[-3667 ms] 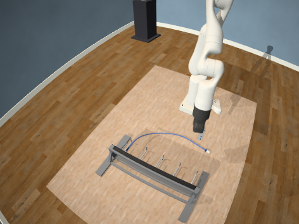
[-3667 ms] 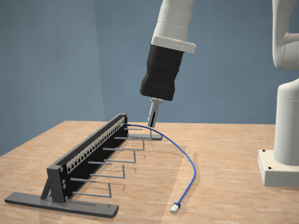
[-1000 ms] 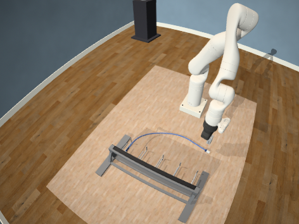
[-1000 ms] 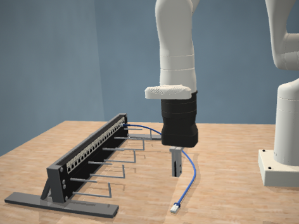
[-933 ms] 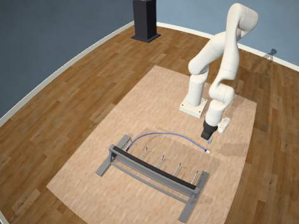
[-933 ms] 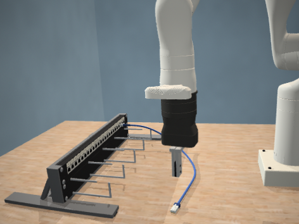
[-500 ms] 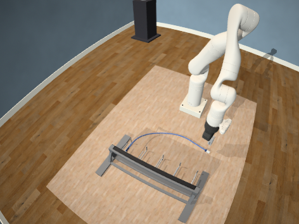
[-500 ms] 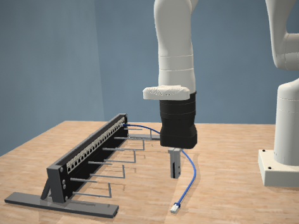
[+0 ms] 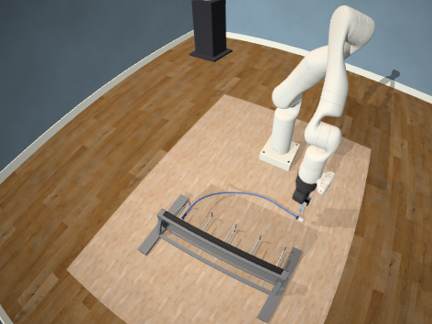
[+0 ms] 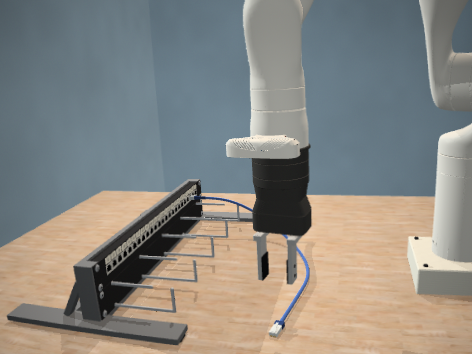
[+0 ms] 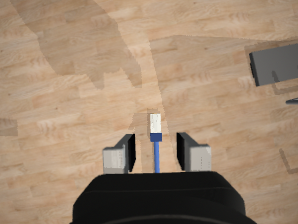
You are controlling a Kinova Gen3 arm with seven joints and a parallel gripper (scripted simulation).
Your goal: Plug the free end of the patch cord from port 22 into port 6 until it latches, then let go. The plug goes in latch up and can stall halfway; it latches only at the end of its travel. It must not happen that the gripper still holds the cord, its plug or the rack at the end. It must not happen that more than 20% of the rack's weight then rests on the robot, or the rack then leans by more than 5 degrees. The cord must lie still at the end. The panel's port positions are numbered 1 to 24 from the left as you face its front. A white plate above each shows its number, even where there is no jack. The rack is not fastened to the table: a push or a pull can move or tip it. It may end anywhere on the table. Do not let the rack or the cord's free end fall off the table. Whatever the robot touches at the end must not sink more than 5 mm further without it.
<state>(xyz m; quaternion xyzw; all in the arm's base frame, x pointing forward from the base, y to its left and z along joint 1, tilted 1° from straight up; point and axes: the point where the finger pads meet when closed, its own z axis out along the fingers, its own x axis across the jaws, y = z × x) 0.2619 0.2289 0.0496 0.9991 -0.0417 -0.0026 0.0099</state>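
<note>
Now: hand 1 cm to the right of the white plug and 9 cm above it.
</note>
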